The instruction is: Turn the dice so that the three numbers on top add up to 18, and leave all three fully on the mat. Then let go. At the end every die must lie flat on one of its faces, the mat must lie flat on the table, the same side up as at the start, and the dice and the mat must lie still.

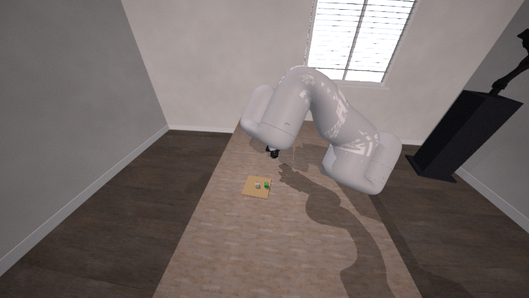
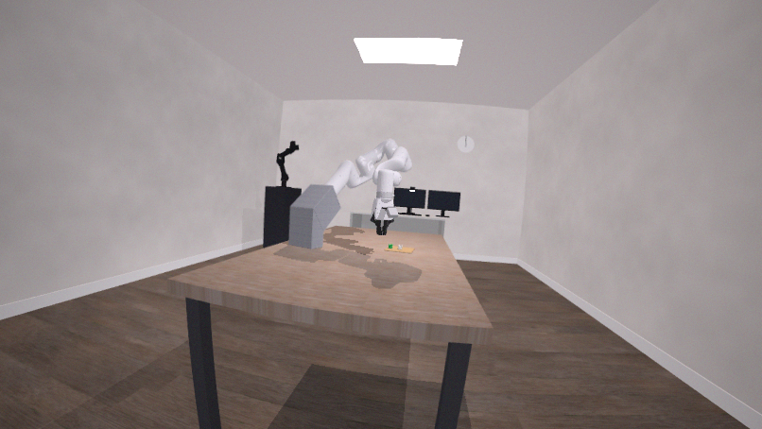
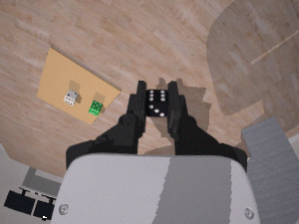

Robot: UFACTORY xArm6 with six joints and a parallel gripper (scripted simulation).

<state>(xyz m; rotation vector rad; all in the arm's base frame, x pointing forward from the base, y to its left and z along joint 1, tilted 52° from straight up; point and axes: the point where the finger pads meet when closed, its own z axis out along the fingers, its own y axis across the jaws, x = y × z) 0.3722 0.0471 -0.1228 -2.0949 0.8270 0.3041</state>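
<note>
The black die is 10 mm below my hand. Round my hand: mat 50 mm ahead, 170 mm to the left, 110 mm below; white die 50 mm ahead, 170 mm to the left, 100 mm below; green die 160 mm to the left, 100 mm below.
</note>
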